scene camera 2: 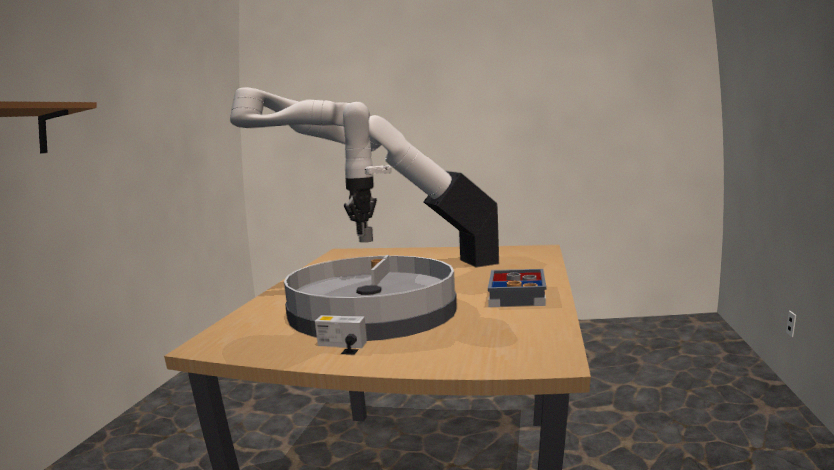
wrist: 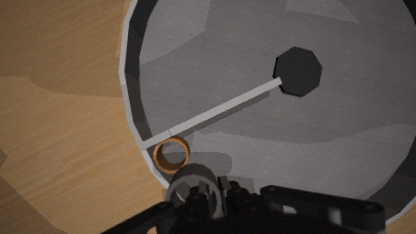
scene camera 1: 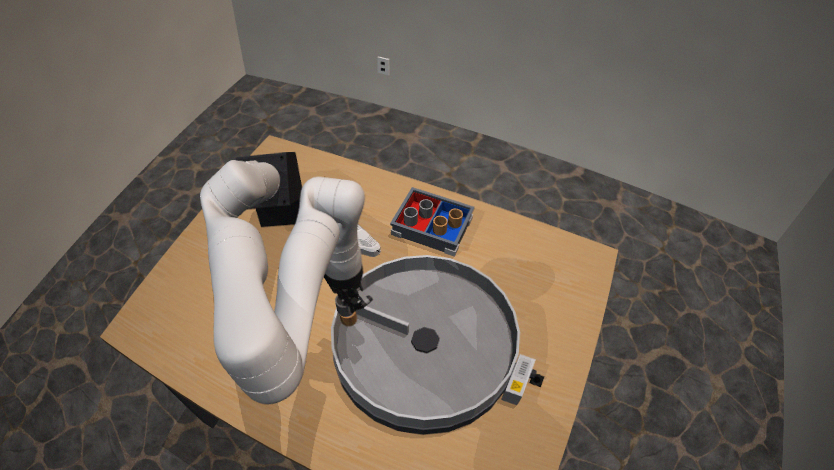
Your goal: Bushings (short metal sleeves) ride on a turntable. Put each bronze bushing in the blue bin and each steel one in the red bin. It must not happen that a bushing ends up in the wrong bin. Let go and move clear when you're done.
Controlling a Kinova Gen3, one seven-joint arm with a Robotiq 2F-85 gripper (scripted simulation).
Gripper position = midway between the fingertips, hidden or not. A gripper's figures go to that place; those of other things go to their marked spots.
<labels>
My gripper (scene camera 2: 362, 235) is 1.56 m from the lens. A grey tray (scene camera 2: 500, 295): 1.41 m from the lens.
</labels>
